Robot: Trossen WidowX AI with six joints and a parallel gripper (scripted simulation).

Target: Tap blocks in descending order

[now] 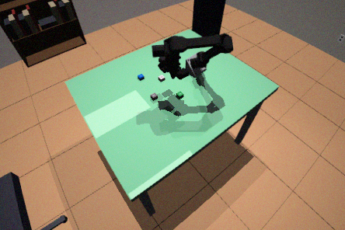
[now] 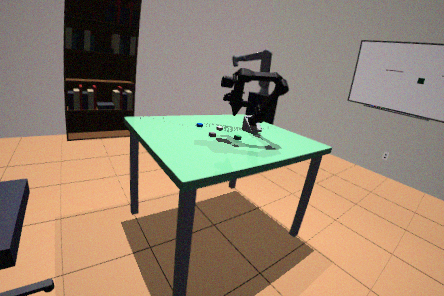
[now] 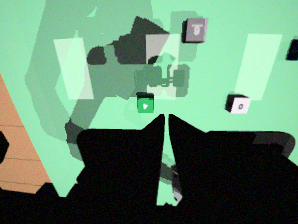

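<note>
My gripper tip is now 240 mm to the left of the blue block, 120 mm above it and 90 mm short of it. From my gripper tip the other things lie so: green block: 120 mm below, 30 mm to the left, 30 mm behind; then white block: 160 mm to the right, 120 mm below, 20 mm behind; then grey block: 120 mm below, 100 mm ahead, 50 mm to the right.
</note>
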